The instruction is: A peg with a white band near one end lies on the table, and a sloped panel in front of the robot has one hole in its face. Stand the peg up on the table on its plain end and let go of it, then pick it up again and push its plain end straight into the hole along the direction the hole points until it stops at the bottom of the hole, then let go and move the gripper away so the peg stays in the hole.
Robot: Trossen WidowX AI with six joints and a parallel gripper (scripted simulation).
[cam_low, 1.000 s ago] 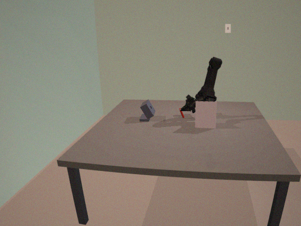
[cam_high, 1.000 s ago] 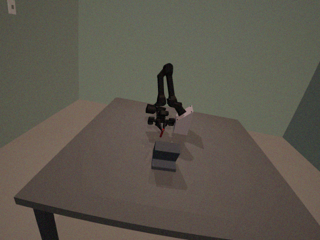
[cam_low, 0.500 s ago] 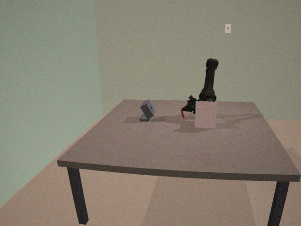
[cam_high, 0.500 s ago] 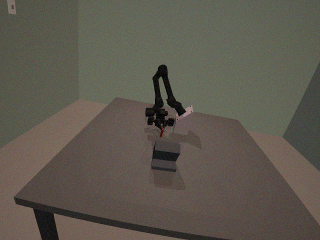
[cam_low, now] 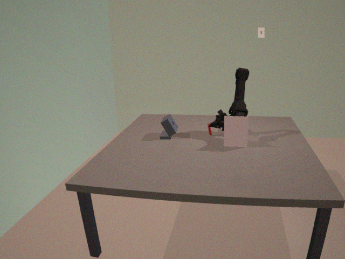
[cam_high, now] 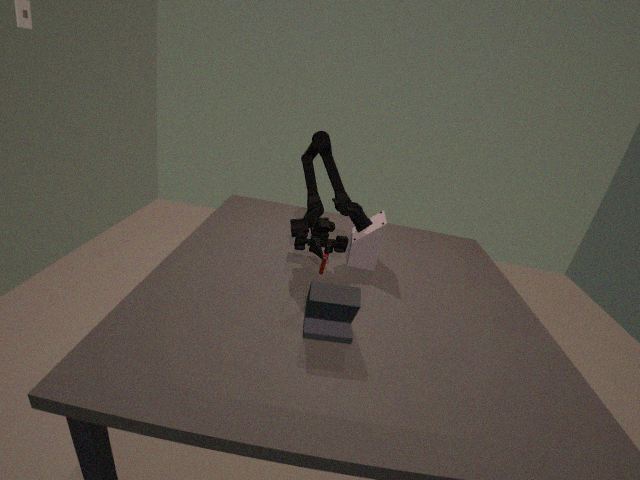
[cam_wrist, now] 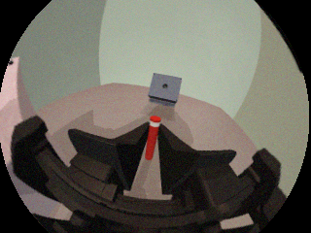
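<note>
Right now my gripper tip is 1 cm above the red peg. From my gripper tip the other things lie so: blue-grey sloped panel: 27 cm ahead, 1 cm above.
</note>
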